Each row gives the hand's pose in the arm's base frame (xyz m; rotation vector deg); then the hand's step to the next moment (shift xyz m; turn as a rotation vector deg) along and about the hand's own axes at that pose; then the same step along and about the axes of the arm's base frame.
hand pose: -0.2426 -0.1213 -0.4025 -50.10 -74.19 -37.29
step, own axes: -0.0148 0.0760 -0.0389 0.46 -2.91 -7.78
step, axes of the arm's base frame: 0.0809 0.0070 -0.0302 1.86 -8.08 0.64
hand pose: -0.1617 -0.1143 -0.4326 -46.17 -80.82 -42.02
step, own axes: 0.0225 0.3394 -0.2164 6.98 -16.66 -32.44
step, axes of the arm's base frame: 0.4030 0.0057 0.0073 4.14 -36.03 7.94
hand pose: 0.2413 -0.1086 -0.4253 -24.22 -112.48 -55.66
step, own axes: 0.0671 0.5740 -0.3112 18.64 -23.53 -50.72
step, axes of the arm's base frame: 0.4896 0.1212 0.4201 3.74 -55.32 20.00
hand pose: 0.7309 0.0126 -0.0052 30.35 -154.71 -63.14
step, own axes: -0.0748 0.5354 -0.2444 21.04 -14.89 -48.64
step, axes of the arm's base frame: 0.0026 0.2272 0.5481 -1.31 -49.19 24.67
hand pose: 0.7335 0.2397 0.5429 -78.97 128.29 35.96
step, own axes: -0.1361 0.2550 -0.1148 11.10 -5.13 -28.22
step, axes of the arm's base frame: -0.1890 0.1317 0.2090 -3.48 -26.35 15.48
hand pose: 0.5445 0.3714 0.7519 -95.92 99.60 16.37
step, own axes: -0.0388 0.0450 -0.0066 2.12 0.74 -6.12
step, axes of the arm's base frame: -0.0475 0.0331 0.0149 -2.52 -5.23 2.97
